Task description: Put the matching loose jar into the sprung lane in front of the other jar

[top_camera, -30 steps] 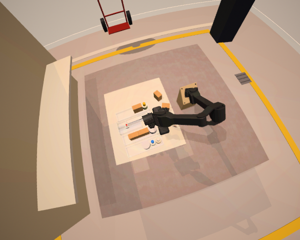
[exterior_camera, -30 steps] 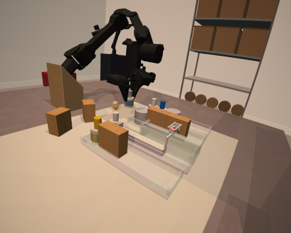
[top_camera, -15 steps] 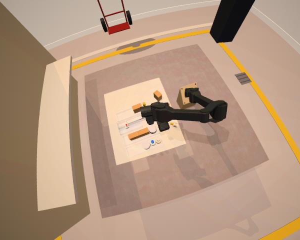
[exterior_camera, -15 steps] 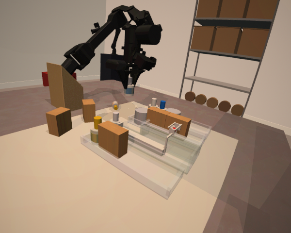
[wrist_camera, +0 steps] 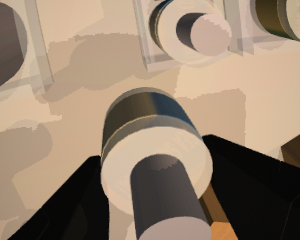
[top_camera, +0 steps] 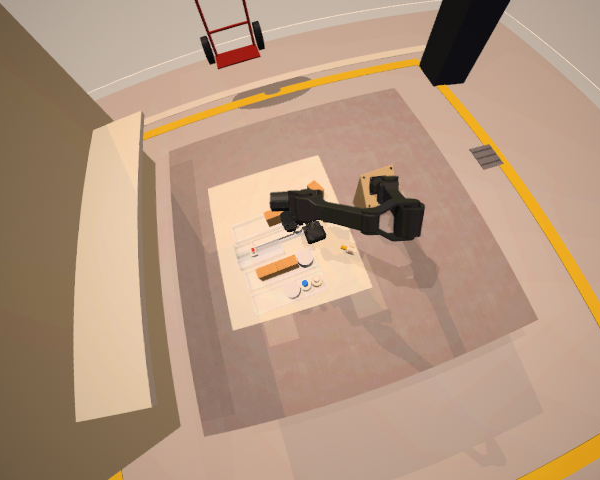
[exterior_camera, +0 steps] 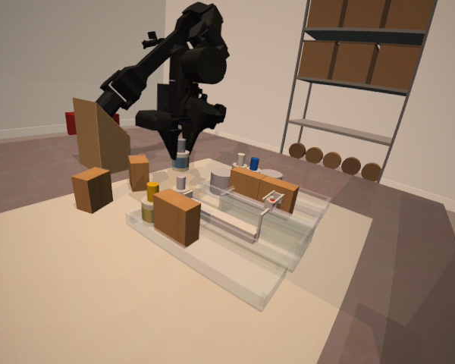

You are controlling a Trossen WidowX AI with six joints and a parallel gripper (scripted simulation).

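My gripper tip is 180 mm short of the sprung lane, 80 mm above it and 20 mm to the right of it. Round my gripper tip: pale pusher bar: 140 mm ahead, 50 mm below, 20 mm to the left.
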